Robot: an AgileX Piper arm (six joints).
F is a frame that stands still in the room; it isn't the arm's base.
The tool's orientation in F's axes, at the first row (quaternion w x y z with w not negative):
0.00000, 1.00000, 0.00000, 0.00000
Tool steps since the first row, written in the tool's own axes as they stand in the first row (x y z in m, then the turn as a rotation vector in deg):
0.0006, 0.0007, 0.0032, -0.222, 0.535, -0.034
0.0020, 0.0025, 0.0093, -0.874, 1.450, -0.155
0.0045, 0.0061, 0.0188, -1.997, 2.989, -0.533
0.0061, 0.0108, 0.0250, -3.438, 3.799, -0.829
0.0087, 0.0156, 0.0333, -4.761, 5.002, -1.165
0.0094, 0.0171, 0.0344, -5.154, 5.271, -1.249
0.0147, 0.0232, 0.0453, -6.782, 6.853, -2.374
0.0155, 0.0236, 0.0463, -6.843, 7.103, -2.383
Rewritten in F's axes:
0.0006, -0.0007, -0.0032, -0.222, -0.535, 0.034
0.0020, -0.0025, -0.0093, -0.874, -1.450, 0.155
0.0045, -0.0061, -0.0188, -1.997, -2.989, 0.533
0.0061, -0.0108, -0.0250, -3.438, -3.799, 0.829
0.0087, -0.0156, -0.0333, -4.761, -5.002, 1.165
0.0094, -0.0171, -0.0344, -5.154, -5.271, 1.249
0.0147, -0.0232, -0.0453, -6.782, -6.853, 2.374
0.0155, -0.0236, -0.0463, -6.843, -7.103, 2.383

